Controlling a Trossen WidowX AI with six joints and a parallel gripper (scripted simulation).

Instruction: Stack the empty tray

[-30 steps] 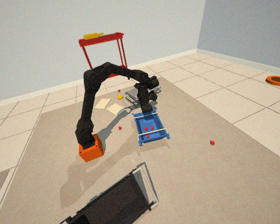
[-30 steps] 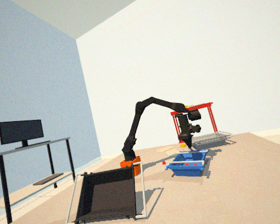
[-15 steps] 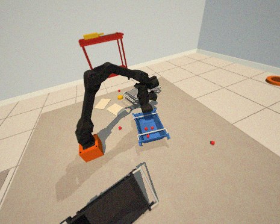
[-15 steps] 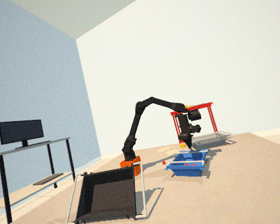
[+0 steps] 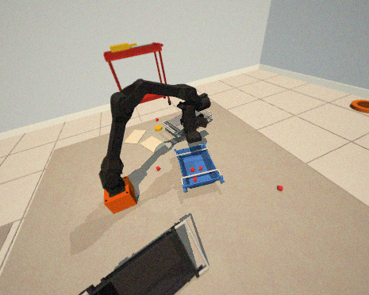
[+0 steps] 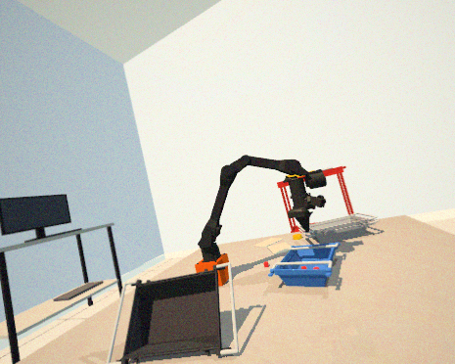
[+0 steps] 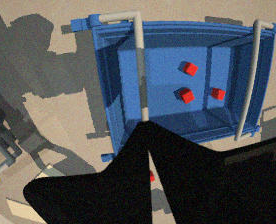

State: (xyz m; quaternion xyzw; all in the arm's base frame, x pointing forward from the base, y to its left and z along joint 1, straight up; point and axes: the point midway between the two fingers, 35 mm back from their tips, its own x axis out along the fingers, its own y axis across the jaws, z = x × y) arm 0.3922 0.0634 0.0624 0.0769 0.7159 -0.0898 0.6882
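Right now the dark tray is 340 mm behind my gripper tip, 420 mm to the right of it and 50 mm below it.
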